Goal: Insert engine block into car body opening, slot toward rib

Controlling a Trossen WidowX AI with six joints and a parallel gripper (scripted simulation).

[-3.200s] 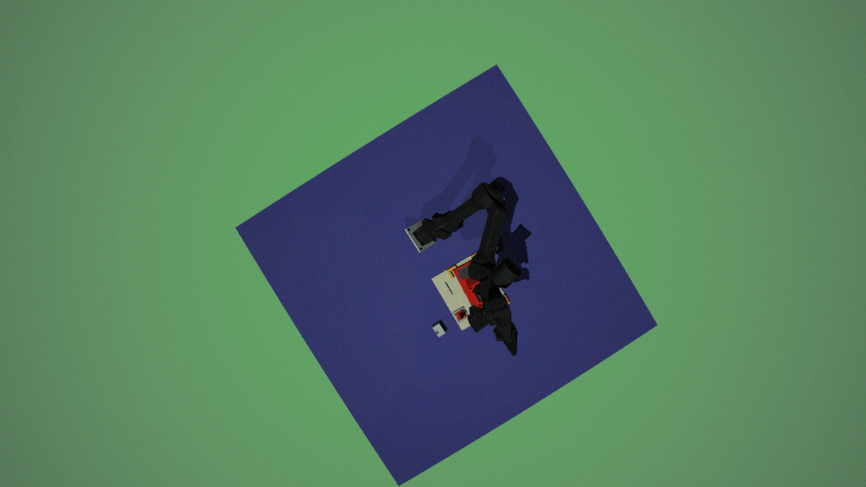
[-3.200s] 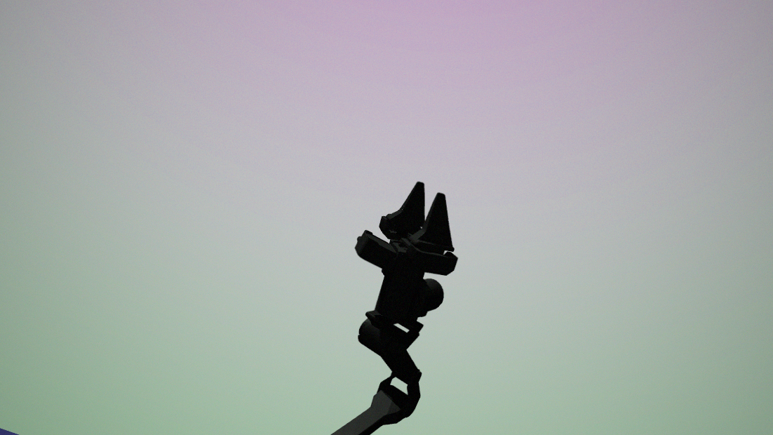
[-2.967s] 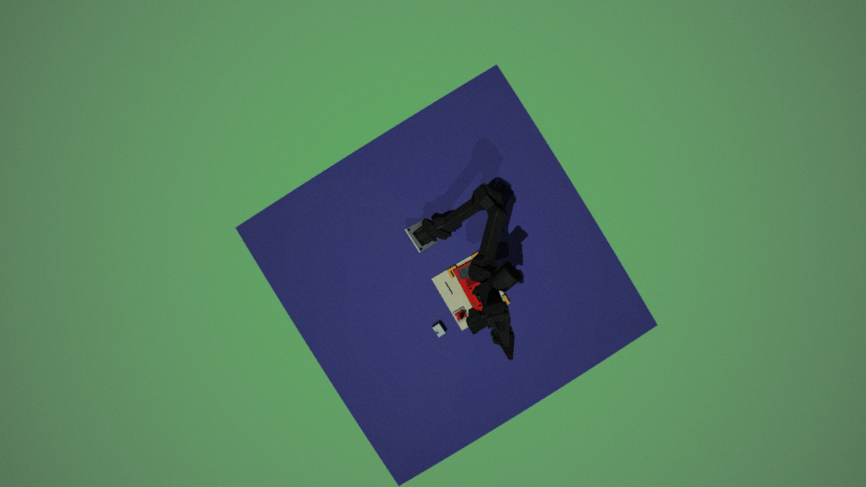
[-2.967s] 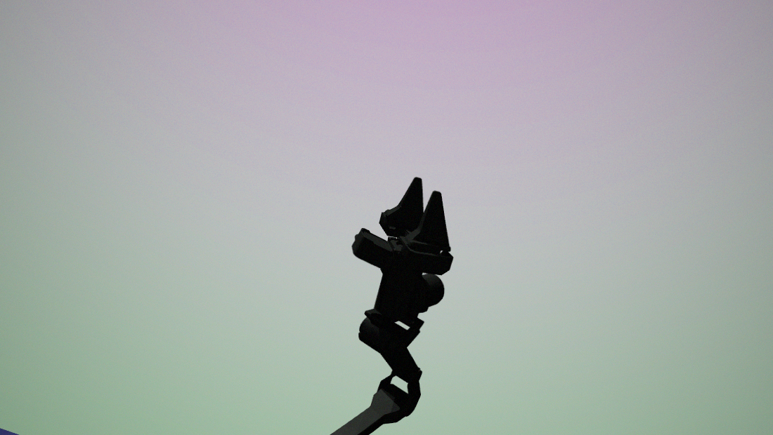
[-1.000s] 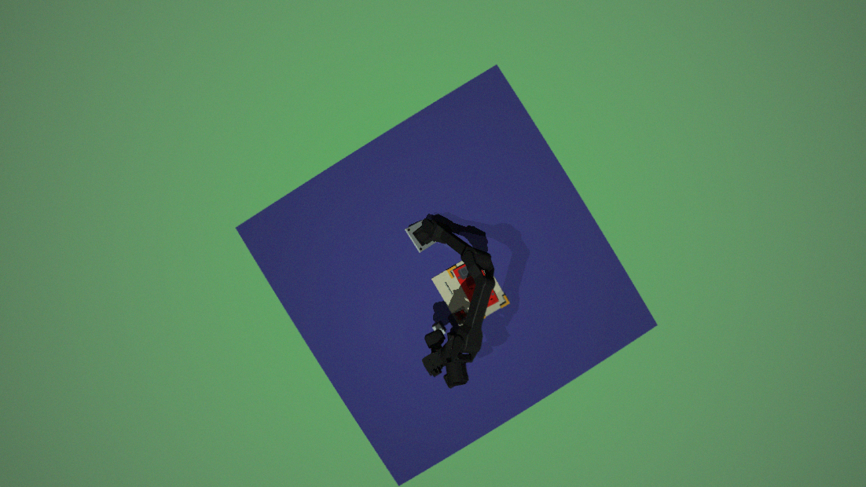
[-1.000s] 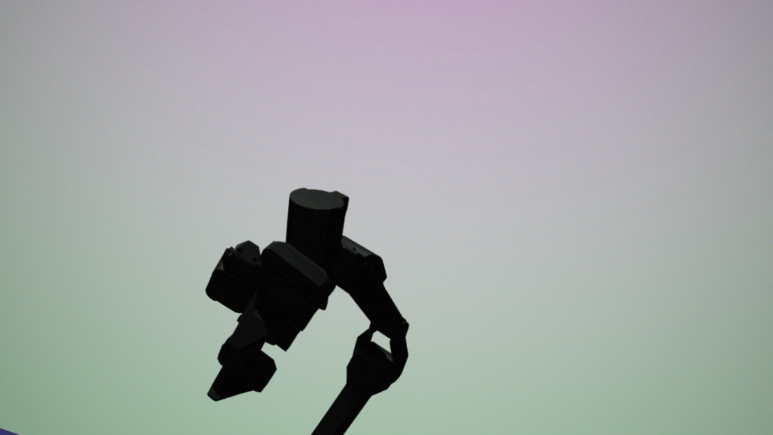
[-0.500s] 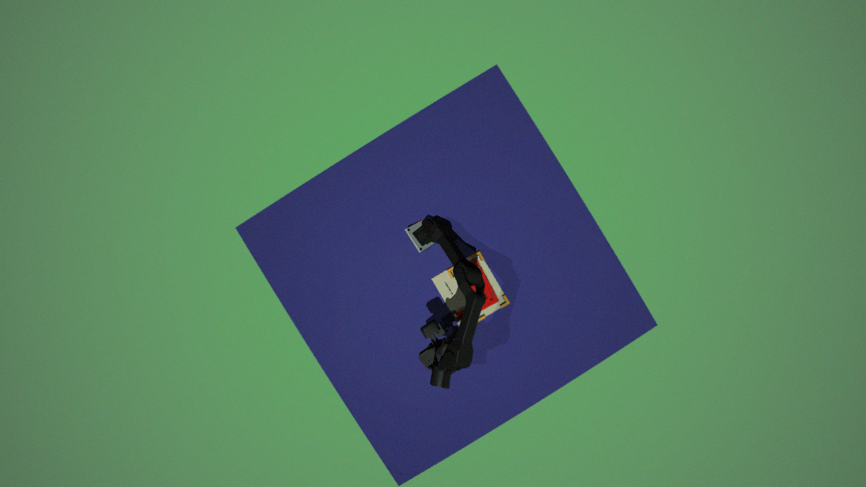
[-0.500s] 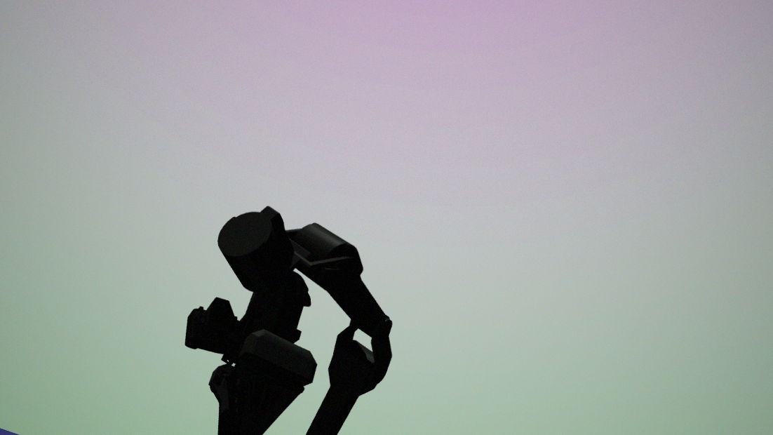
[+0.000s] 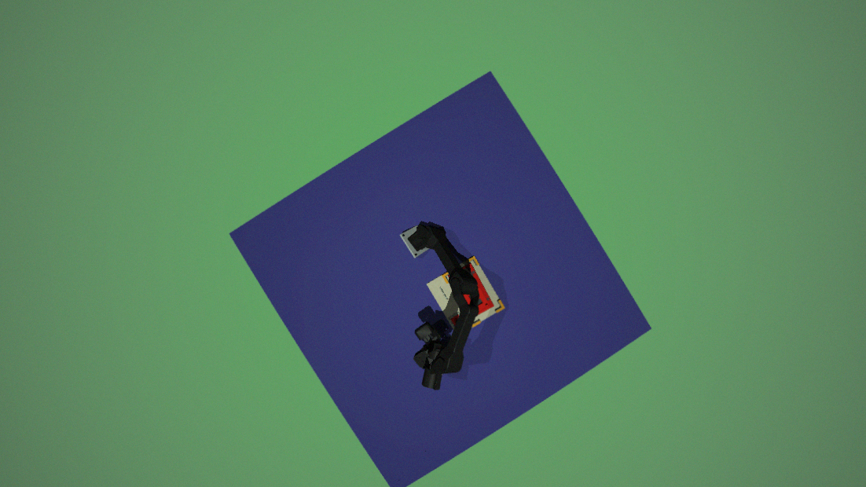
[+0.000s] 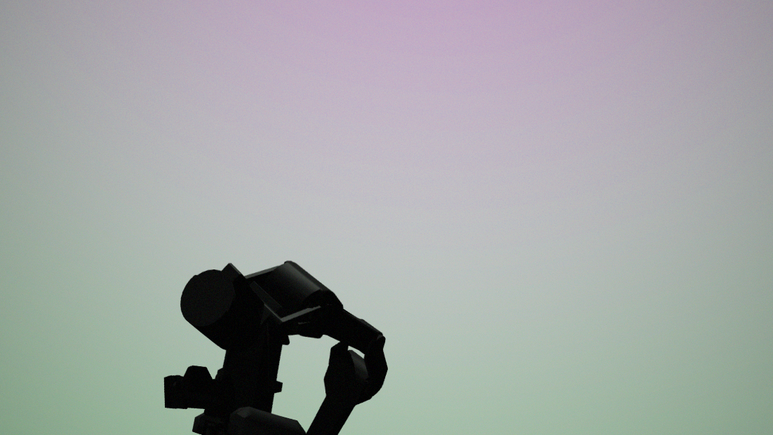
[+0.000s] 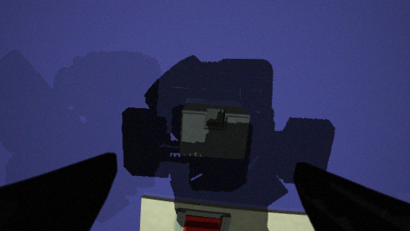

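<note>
Right now my gripper tip is 1 cm past the grey engine block and 7 cm above it. Also, from my gripper tip: grey fixture (4 cm behind, 21 cm to the left, 7 cm below).
</note>
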